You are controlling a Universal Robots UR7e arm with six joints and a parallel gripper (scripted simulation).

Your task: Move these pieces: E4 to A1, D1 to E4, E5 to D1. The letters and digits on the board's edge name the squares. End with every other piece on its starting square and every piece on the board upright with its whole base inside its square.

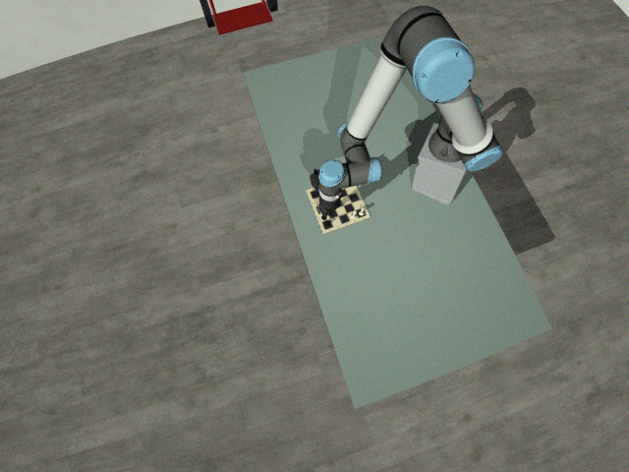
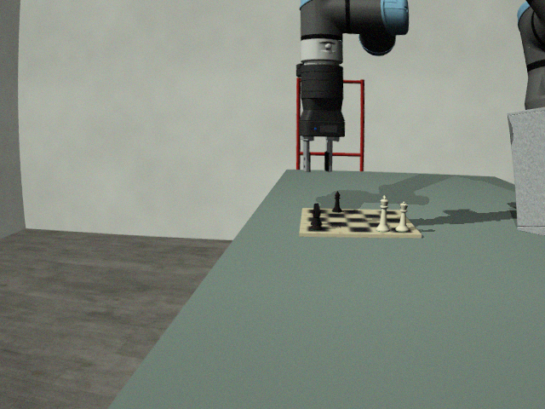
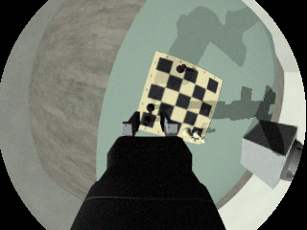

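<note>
Right now the dark piece is 100 mm below my hand and 30 mm to the left of it. The rest, counted from my hand: white king 120 mm behind, 90 mm below, 20 mm to the left; white queen 160 mm behind, 90 mm below, 20 mm to the left; chessboard 120 mm below, 70 mm behind, 50 mm to the right.
</note>
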